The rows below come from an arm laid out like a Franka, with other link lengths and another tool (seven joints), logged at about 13 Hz.
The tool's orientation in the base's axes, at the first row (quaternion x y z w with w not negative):
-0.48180, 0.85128, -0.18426, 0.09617
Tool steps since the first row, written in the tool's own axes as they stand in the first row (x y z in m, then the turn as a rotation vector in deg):
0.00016, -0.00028, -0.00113, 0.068, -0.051, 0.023
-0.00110, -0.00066, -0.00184, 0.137, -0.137, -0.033
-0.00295, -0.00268, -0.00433, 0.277, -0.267, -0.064
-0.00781, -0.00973, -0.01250, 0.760, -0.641, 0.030
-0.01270, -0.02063, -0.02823, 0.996, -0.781, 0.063
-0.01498, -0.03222, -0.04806, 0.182, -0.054, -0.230
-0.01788, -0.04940, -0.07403, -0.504, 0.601, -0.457
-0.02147, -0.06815, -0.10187, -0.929, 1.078, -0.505
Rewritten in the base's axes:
-0.00025, -0.00002, 0.00115, 0.013, -0.087, 0.001
0.00046, 0.00104, 0.00193, 0.025, -0.174, 0.088
0.00215, 0.00223, 0.00500, 0.044, -0.348, 0.171
0.00741, 0.00489, 0.01527, 0.120, -0.957, 0.244
0.01313, 0.00746, 0.03400, 0.119, -1.232, 0.274
0.01663, 0.00837, 0.05679, -0.130, -0.130, 0.235
0.02275, 0.00855, 0.08746, -0.367, 0.813, 0.166
0.02983, 0.00901, 0.12047, -0.538, 1.411, 0.010

